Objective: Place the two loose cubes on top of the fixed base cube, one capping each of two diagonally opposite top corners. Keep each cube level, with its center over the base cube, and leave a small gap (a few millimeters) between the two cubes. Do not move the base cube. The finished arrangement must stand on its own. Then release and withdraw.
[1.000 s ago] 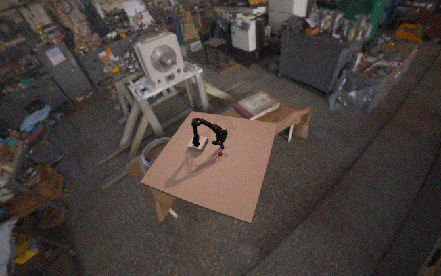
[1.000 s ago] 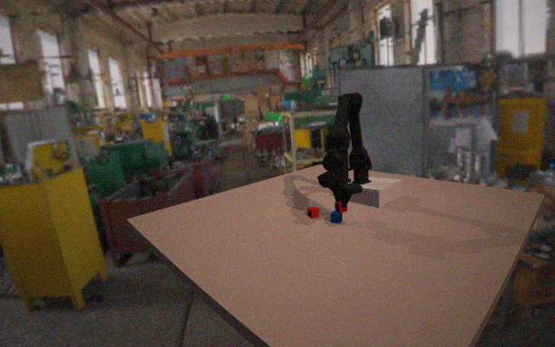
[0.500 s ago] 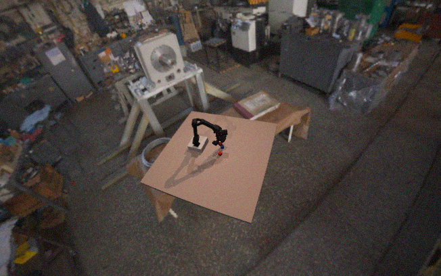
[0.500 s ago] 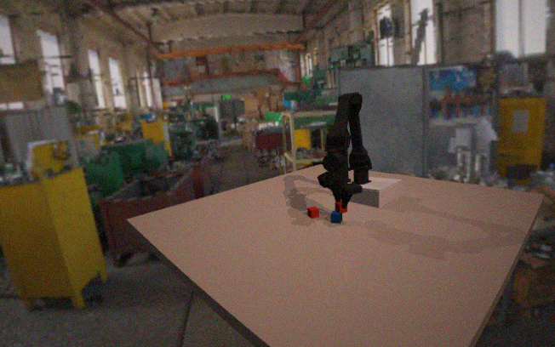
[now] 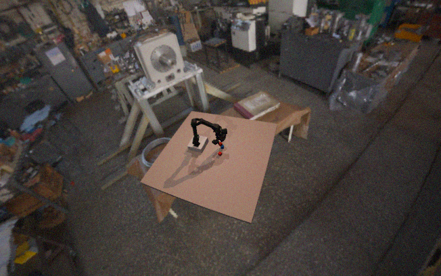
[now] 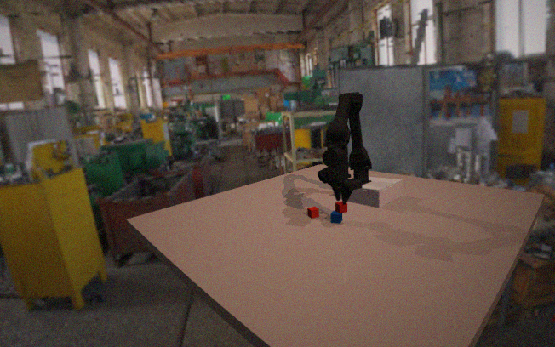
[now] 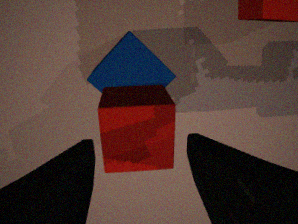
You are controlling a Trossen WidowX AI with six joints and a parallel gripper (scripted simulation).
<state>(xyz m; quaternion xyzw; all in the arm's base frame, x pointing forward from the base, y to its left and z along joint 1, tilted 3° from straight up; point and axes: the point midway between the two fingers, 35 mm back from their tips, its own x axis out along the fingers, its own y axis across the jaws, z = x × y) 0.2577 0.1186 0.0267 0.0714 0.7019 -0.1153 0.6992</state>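
My gripper tip is now 2 cm short of the blue cube and 5 cm above it.
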